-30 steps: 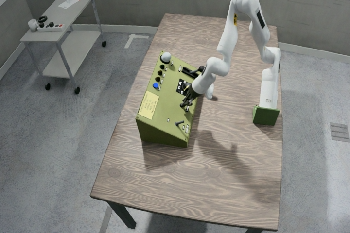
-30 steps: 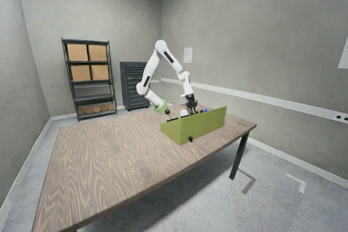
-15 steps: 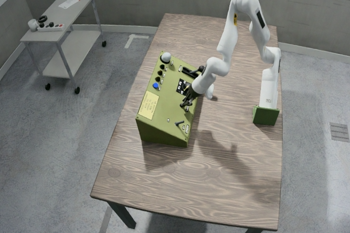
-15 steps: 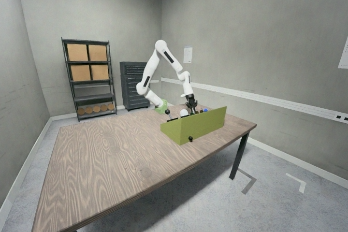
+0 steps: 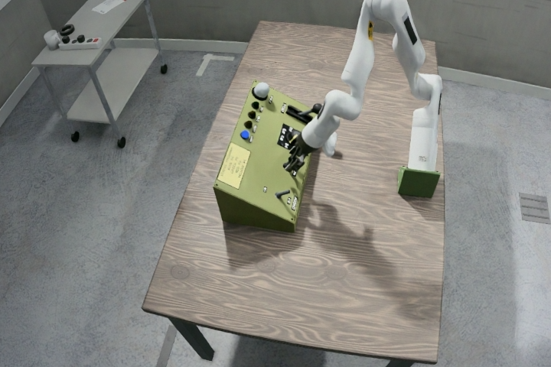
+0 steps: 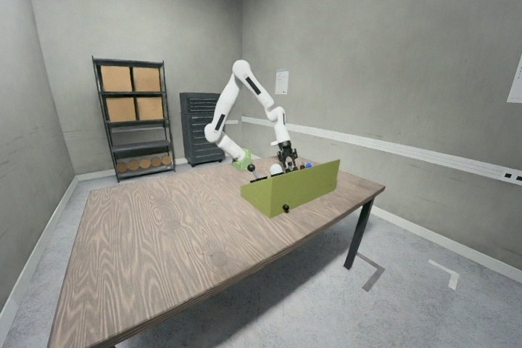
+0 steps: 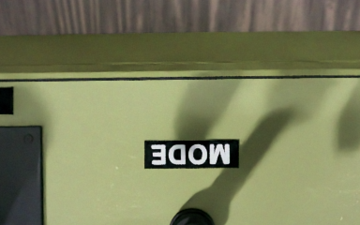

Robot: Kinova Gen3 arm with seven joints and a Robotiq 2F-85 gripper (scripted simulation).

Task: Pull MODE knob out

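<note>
Now: hand 1 cm above the black mode knob. From my hand the other things lie so: rotary selector 1 cm ahead, 11 cm to the right, 2 cm below; then ball-topped slider lever 2 cm behind, 24 cm to the right, 1 cm below; then toggle 1 cm ahead, 12 cm to the left, 2 cm below.
</note>
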